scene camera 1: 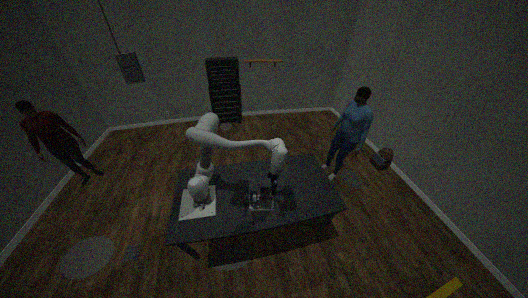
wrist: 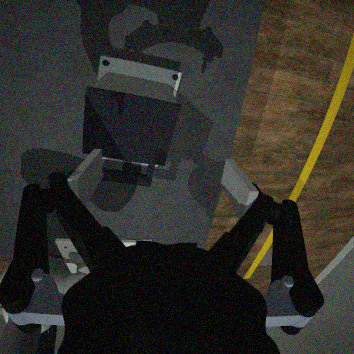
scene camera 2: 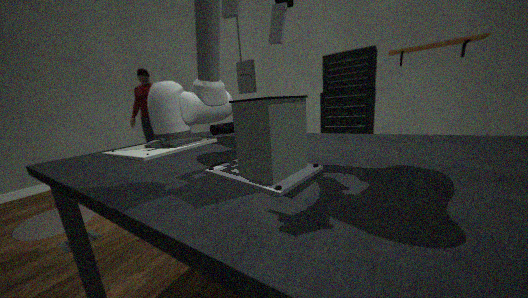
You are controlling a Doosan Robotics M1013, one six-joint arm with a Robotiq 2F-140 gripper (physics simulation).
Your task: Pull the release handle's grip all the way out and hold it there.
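A grey box with a dark top (scene camera 1: 262,199) (scene camera 2: 270,142) (wrist: 132,127) stands on a light base plate (scene camera 2: 299,178) (wrist: 140,71) on the table. The release handle's black grip (scene camera 2: 222,129) (wrist: 126,177) sticks out from the box's side that faces the arm's base; in the wrist view it lies just below the box's top. How far out it stands is hard to tell. My gripper (scene camera 1: 273,189) (scene camera 2: 253,30) (wrist: 163,166) is open and empty. It hangs above the box and handle, apart from both, with its fingertips wide to either side in the wrist view.
The arm's white mounting plate (scene camera 1: 186,212) (scene camera 2: 145,151) lies on the dark table (scene camera 1: 230,227) (scene camera 2: 200,240). A person in blue (scene camera 1: 356,122) stands beyond the table's right end. A person in red (scene camera 1: 47,130) (scene camera 2: 142,100) is at the left. A dark cabinet (scene camera 1: 224,90) (scene camera 2: 348,92) stands behind.
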